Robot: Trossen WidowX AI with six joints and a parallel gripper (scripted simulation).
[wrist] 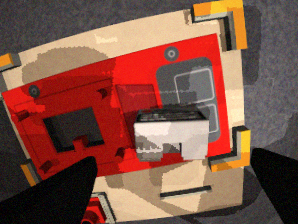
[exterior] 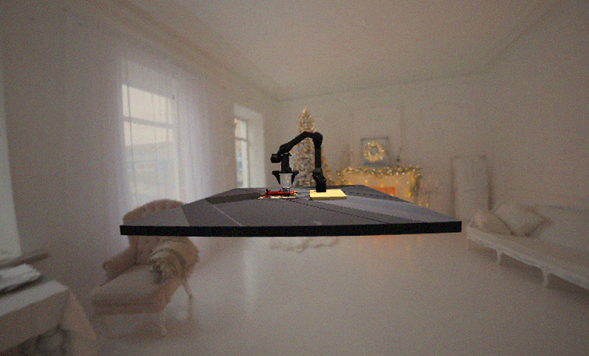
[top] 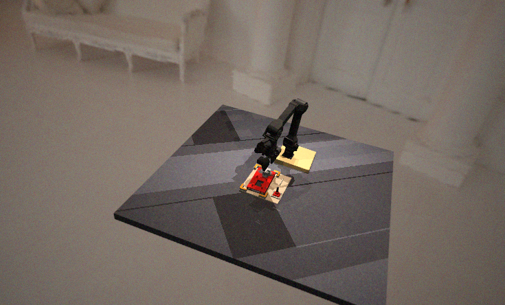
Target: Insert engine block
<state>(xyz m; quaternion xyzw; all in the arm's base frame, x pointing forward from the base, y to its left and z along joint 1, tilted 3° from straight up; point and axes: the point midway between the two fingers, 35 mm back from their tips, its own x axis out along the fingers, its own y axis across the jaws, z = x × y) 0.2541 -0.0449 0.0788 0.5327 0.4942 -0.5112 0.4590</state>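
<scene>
My gripper tip is 3 cm above the grey engine block.
</scene>
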